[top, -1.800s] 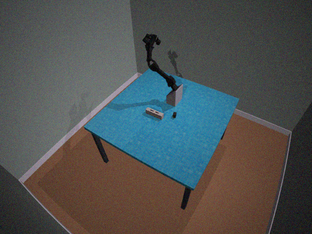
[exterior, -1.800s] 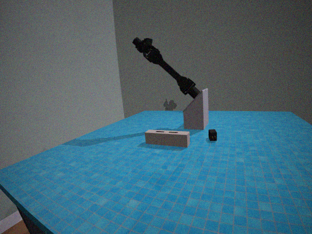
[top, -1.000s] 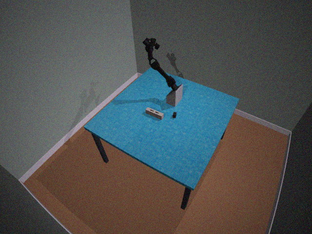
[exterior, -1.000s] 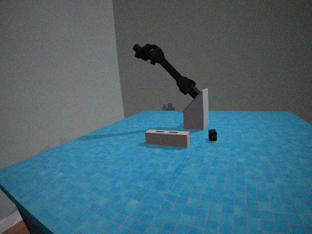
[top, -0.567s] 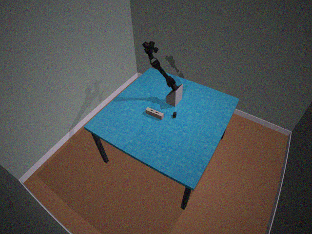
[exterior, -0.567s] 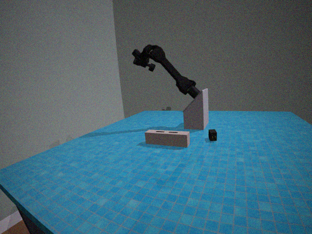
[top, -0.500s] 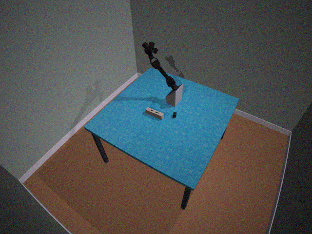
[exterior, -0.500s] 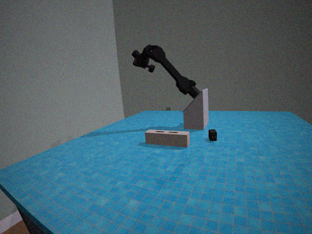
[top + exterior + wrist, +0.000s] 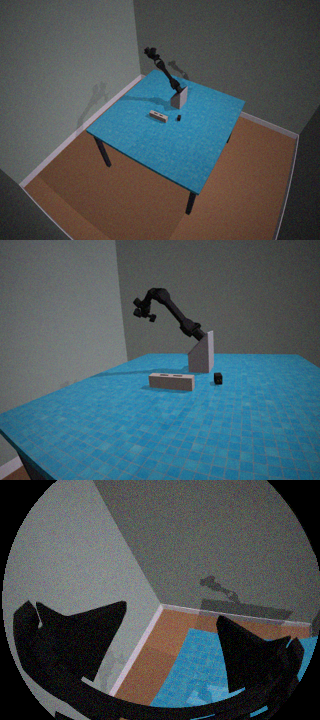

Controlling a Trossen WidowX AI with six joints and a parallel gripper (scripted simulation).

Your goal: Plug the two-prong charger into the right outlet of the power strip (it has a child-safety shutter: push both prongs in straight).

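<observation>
Right now the black two-prong charger is 60 cm ahead of my gripper tip, 63 cm to the left of it and 31 cm below it.
</observation>
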